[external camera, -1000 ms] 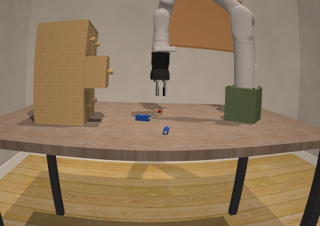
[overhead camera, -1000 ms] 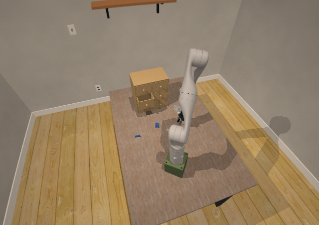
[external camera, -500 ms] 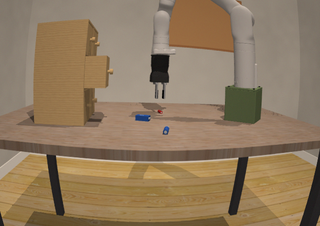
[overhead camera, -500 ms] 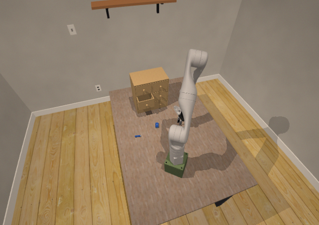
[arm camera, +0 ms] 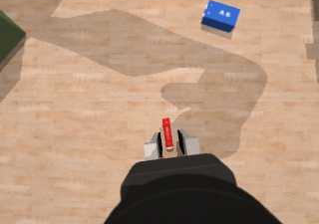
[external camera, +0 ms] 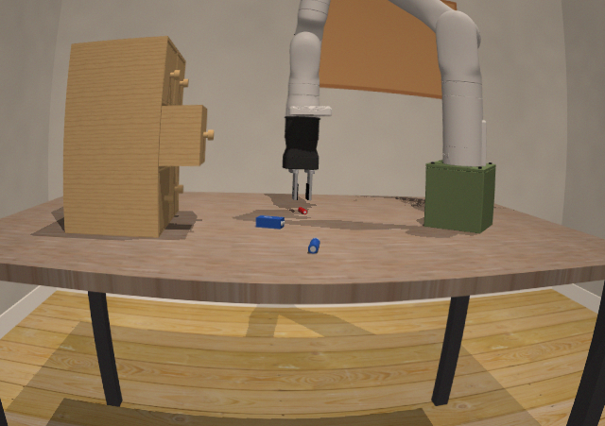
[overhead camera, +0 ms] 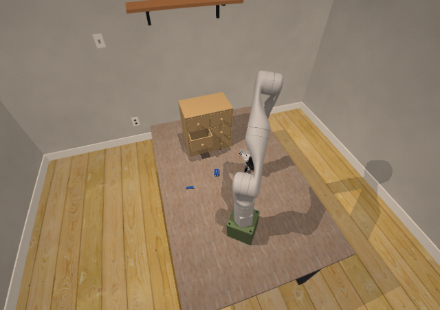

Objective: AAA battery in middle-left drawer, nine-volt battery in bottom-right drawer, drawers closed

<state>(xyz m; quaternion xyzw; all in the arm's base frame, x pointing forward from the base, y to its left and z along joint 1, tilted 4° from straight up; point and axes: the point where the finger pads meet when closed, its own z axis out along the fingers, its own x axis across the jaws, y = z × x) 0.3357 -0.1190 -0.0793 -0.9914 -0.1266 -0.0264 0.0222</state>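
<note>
Now: the red cylinder battery 40 mm below my hand. Round my hand: blue AAA battery 360 mm to the left, 40 mm below, 20 mm behind; then blue nine-volt battery 190 mm to the left, 40 mm below, 40 mm ahead.
</note>
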